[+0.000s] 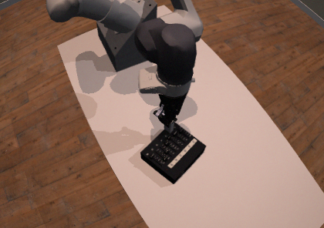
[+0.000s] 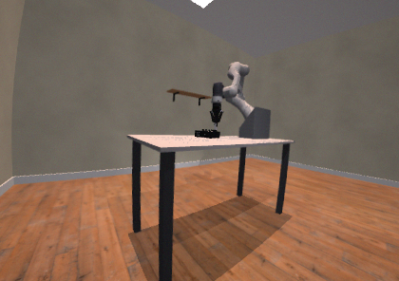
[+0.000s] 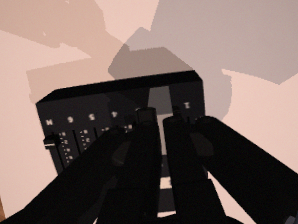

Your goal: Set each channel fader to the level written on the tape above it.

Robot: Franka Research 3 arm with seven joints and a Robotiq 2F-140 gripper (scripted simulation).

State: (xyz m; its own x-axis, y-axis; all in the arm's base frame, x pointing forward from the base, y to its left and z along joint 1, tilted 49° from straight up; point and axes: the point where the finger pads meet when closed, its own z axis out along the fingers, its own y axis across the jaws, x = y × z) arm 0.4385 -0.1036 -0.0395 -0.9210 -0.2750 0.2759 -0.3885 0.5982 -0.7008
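The master fader is 7 cm ahead of my hand, 9 cm to the right of it and 3 cm below it.
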